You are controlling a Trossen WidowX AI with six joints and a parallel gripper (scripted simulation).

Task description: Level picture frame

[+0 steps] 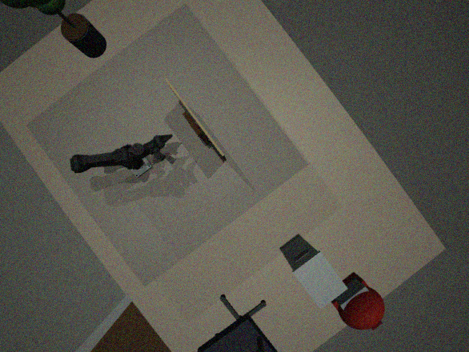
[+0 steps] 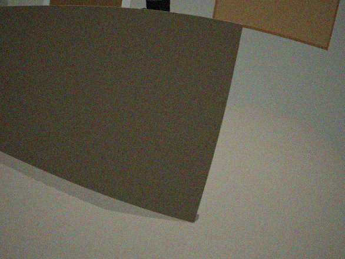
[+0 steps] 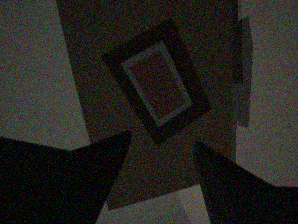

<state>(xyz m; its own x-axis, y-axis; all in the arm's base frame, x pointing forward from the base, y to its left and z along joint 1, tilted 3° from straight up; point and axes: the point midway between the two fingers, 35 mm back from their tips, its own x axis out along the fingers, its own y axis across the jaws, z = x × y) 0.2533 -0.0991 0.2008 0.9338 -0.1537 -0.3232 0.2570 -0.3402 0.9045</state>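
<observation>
The picture frame is 130 mm ahead of my gripper tip, 50 mm to the right of it and 40 mm below it. Also, from my gripper tip: wall panel (140 mm ahead, 60 mm below, 40 mm to the right).
</observation>
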